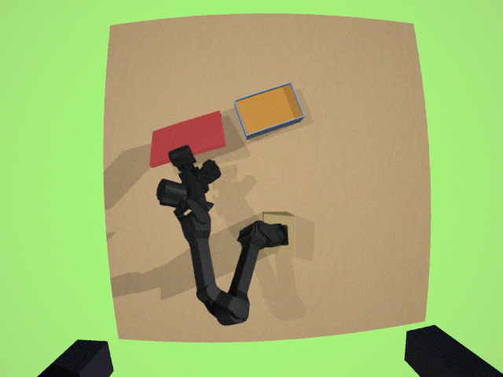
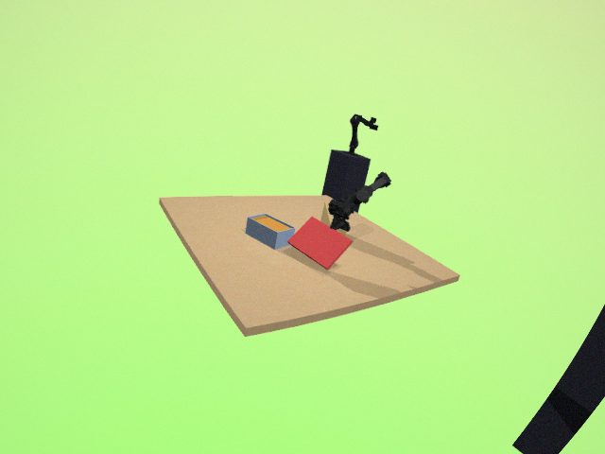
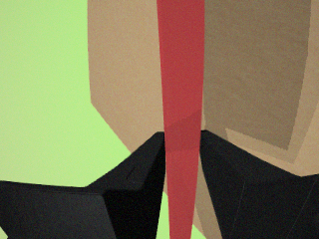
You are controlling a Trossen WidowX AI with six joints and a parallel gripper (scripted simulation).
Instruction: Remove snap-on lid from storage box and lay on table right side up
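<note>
My gripper tip is now 6 cm short of the lid, 1 cm to the right of it and 5 cm above it. From my gripper tip the other things lie so: storage box: 15 cm ahead, 27 cm to the right, 11 cm below.
</note>
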